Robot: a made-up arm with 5 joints. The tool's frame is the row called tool.
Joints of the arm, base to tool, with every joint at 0 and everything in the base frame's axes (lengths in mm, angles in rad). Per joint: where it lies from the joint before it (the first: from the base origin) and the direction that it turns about. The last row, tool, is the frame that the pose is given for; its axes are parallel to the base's.
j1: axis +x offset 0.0 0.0 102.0
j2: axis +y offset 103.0 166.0 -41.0
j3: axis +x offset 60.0 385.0 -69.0
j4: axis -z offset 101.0 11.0 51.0
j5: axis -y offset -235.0 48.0 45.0
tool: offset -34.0 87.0 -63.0
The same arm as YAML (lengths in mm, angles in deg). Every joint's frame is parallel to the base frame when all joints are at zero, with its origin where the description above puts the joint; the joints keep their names.
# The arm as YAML. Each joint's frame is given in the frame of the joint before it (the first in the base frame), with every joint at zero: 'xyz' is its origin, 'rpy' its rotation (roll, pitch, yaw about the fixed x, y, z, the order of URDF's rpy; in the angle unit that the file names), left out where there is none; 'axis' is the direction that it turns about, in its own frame. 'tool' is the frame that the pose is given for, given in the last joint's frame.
units:
  length: mm
  angle: deg
joints:
  - name: j1
    type: revolute
    origin:
      xyz: [0.0, 0.0, 102.0]
    axis: [1.0, 0.0, 0.0]
  - name: j2
    type: revolute
    origin:
      xyz: [103.0, 166.0, -41.0]
    axis: [0.0, 1.0, 0.0]
  - name: j3
    type: revolute
    origin:
      xyz: [60.0, 385.0, -69.0]
    axis: [1.0, 0.0, 0.0]
  - name: j4
    type: revolute
    origin:
      xyz: [101.0, 11.0, 51.0]
    axis: [0.0, 0.0, -1.0]
  - name: j5
    type: revolute
    origin:
      xyz: [-235.0, 48.0, 45.0]
    axis: [0.0, -1.0, 0.0]
tool:
  origin:
    xyz: [-34.0, 87.0, -63.0]

